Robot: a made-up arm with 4 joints.
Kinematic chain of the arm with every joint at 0, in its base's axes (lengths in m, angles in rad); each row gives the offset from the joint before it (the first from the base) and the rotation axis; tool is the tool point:
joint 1: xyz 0 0 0.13 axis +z
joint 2: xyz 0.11 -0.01 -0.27 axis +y
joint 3: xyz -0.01 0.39 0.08 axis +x
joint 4: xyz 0.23 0.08 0 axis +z
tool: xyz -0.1 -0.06 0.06
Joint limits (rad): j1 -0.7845..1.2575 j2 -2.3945..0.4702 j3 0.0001..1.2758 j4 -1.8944..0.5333
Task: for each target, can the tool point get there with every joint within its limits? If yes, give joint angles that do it. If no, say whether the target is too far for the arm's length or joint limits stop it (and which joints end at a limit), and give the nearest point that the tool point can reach.
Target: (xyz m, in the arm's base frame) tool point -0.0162 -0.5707 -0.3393
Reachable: no: joint limits stop it (at a limit: joint 1, joint 2, joint 3, joint 4) | nearest point -0.4299 -0.0975 -0.2152 | short by 0.641 m
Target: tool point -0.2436 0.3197 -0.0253
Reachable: yes | joints 0.4962 -1.5062 0.7597 -0.5457
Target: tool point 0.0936 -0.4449 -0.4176
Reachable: no: joint limits stop it (at a limit: joint 1, joint 2, joint 3, joint 4) | nearest point 0.4292 0.0181 -0.1468 | short by 0.633 m
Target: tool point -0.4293 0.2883 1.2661
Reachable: no: too far | nearest point -0.3461 0.2359 0.2025 | short by 1.068 m
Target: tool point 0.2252 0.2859 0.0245
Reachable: yes | joints -0.5985 -1.1824 0.5920 0.0004
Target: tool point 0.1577 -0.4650 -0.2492
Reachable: no: joint limits stop it (at a limit: joint 1, joint 2, joint 4) | nearest point 0.4295 0.0177 -0.1458 | short by 0.564 m
